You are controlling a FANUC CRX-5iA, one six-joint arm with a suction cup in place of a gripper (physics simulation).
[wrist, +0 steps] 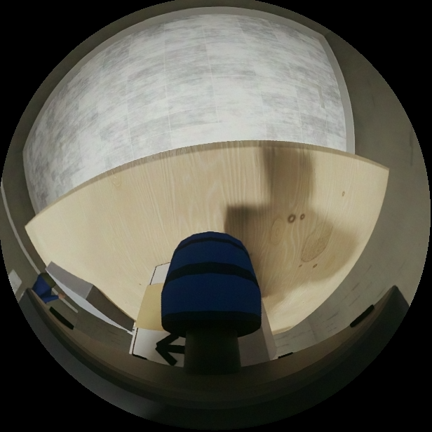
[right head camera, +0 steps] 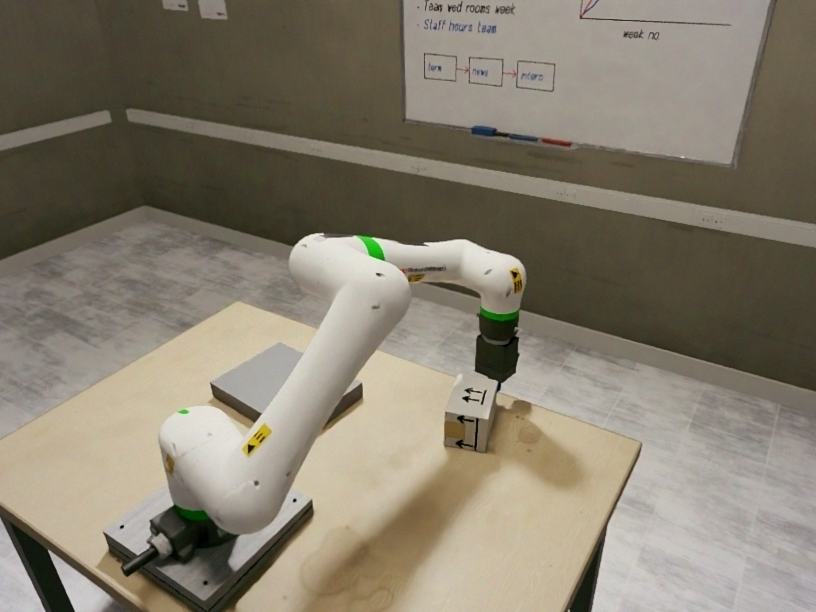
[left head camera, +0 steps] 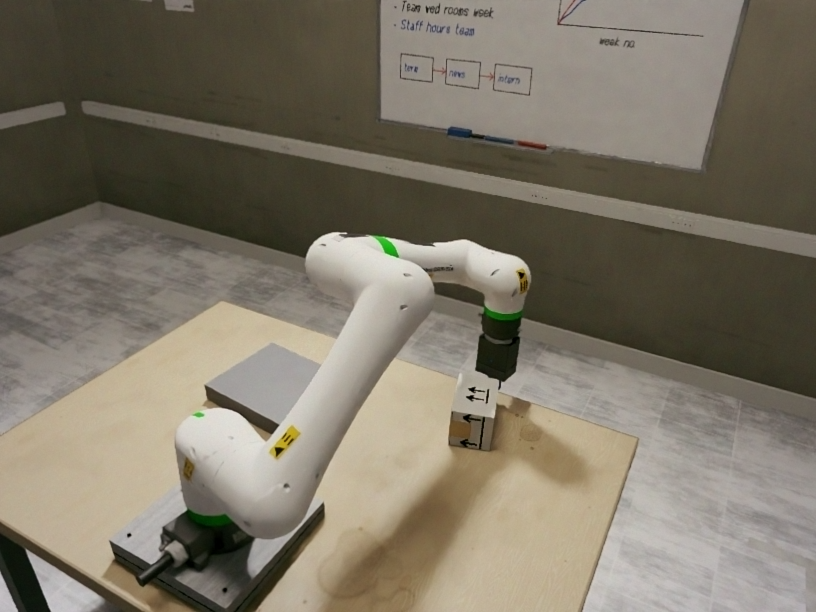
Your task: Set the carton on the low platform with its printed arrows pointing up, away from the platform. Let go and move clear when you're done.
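Frame: origin at the arm's base, x ahead, y left, z up, level; centimetres.
Where they show: arm's base, origin of the base link: (left head camera: 223, 523).
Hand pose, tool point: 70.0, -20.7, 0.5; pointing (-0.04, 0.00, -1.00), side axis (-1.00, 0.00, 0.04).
Observation:
Things, the pixels of their top centre, and the offset from my tool point, as dx, dy, dz.
- white carton, middle of its top: (right head camera: 471, 394) (left head camera: 475, 394) -11.5, -1.1, +5.3
- low grey platform, middle of its top: (left head camera: 283, 383) (right head camera: 285, 382) -31.1, +43.8, -0.4
The white carton (left head camera: 471, 403) (right head camera: 467, 407) (wrist: 151, 307) with a tan patch stands on the table at the right. Its printed arrows lie sideways, pointing left in both head views, toward the low platform's side. My gripper, a blue suction cup (left head camera: 498, 384) (right head camera: 498, 386) (wrist: 211, 285), points down at the carton's far upper edge, mostly hidden behind it in the head views. I see no sign that it holds the carton; whether it touches cannot be told. The low grey platform (left head camera: 263, 378) (right head camera: 263, 378) (wrist: 75, 285) lies further left, partly behind my arm in the head views.
My arm's base plate (left head camera: 131, 543) (right head camera: 125, 536) stands at the table's near left. The upper arm (left head camera: 355, 362) (right head camera: 329, 355) slants across between base and carton. The table's right edge runs beyond the carton. A whiteboard (left head camera: 593, 98) (right head camera: 619, 98) hangs on the wall.

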